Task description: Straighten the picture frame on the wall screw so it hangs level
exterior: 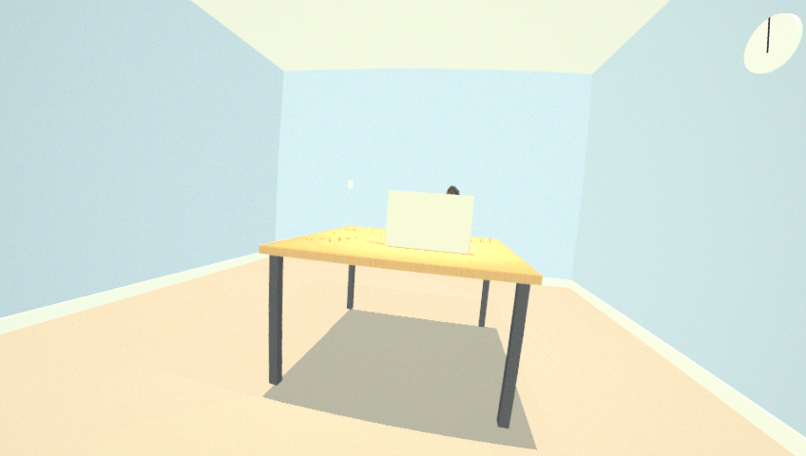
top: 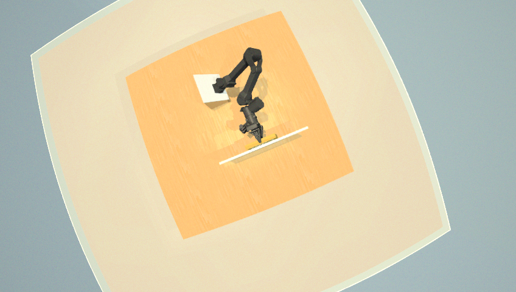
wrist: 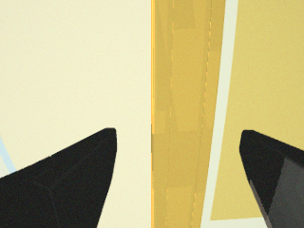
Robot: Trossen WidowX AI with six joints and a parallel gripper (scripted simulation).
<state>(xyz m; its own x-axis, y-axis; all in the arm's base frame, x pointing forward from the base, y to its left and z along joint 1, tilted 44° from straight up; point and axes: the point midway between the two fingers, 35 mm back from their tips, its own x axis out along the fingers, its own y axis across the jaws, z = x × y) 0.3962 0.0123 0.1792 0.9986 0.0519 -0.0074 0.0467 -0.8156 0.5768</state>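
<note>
Right now the picture frame is 10 mm to the left of my gripper tip and 50 mm below it. Also, from my gripper tip: white wall panel (10 mm ahead, 10 mm to the left, 70 mm below).
</note>
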